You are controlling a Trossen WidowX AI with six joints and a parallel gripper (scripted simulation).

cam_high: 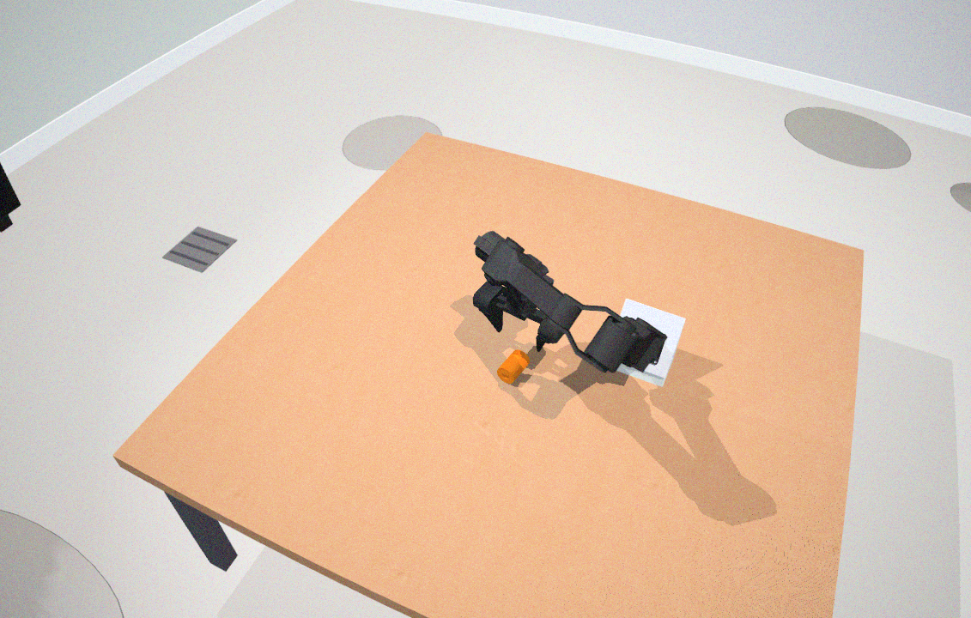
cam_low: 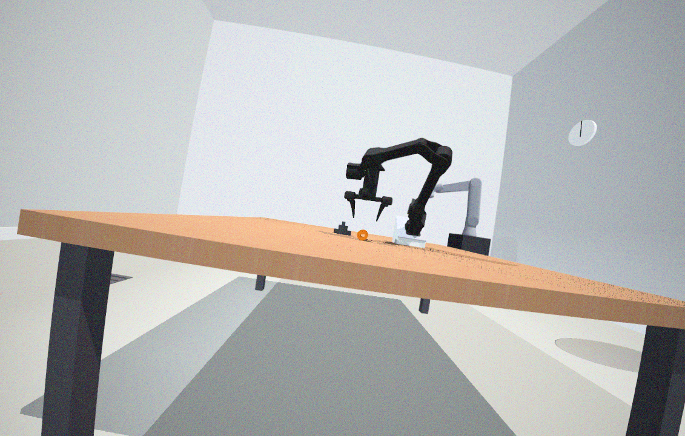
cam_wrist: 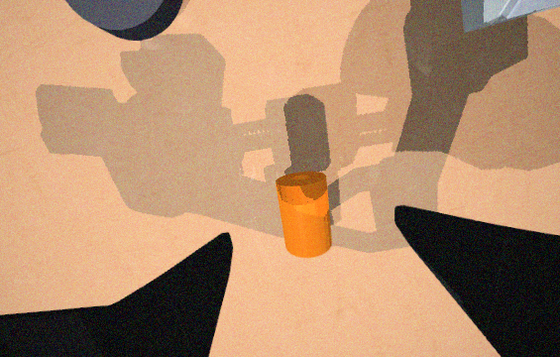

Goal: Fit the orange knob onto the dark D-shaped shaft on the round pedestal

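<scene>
Now: the orange knob 60 mm below my gripper tip and 20 mm to the left of it. From my gripper tip the other things lie so: pedestal 190 mm to the right, 80 mm ahead, 50 mm below.
</scene>
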